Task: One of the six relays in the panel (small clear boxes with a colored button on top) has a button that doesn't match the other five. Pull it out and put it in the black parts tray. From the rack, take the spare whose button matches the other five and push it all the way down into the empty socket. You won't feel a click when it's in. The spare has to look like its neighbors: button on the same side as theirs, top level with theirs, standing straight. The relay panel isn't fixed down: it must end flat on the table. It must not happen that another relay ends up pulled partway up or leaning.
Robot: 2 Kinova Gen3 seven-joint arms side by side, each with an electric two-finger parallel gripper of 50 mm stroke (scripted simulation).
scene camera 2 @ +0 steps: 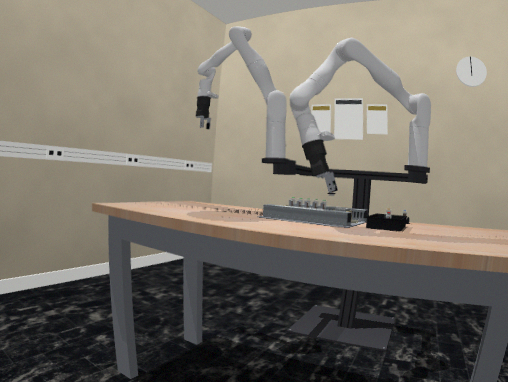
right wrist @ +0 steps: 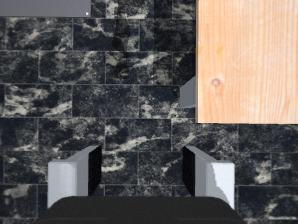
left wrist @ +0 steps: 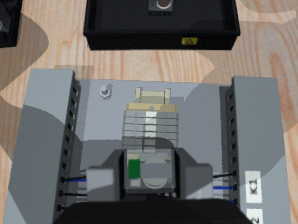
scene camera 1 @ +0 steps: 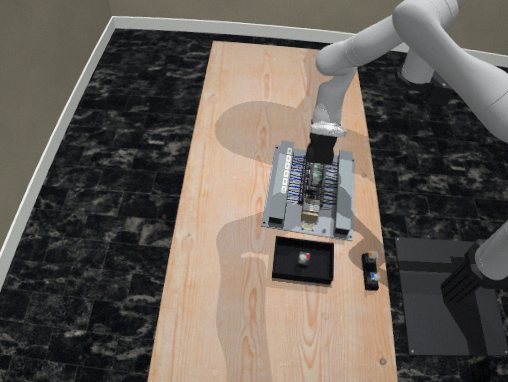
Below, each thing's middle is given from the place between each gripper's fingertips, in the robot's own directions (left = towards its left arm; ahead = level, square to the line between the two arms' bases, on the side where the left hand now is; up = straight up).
I see my left gripper (scene camera 1: 315, 183) 1 cm past the relay panel (scene camera 1: 299, 208), 5 cm to the left of it and 9 cm above it. Round my left hand: black parts tray (scene camera 1: 320, 269): 5 cm ahead, 20 cm to the left, 10 cm below.
The relay panel is 40 cm ahead of my right hand, 73 cm to the left of it and 39 cm below it. Also, from my right hand: black parts tray (46 cm ahead, 98 cm to the left, 39 cm below).
